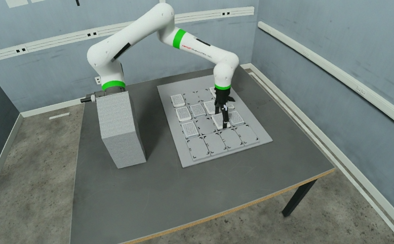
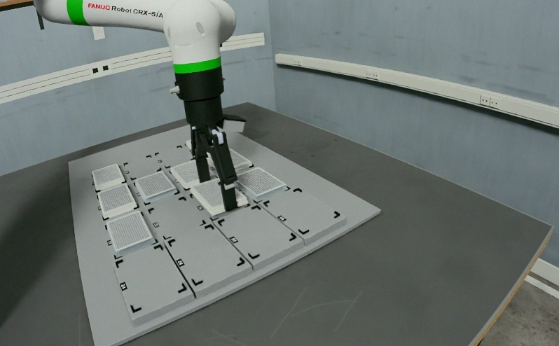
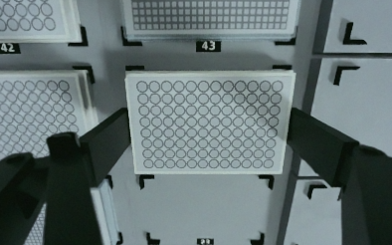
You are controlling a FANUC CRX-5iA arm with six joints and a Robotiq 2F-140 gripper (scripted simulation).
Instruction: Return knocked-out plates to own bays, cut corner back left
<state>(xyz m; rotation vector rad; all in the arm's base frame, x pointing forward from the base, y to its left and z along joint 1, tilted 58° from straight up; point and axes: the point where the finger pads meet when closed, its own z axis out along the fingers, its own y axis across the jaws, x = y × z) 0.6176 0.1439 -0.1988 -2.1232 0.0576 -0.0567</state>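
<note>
My gripper is now 60 mm short of the bay label and 30 mm above it. Also, from my hand: 384-well plate: 210 mm behind, 20 mm below; then label 22: 170 mm to the left, 150 mm behind, 30 mm below.
</note>
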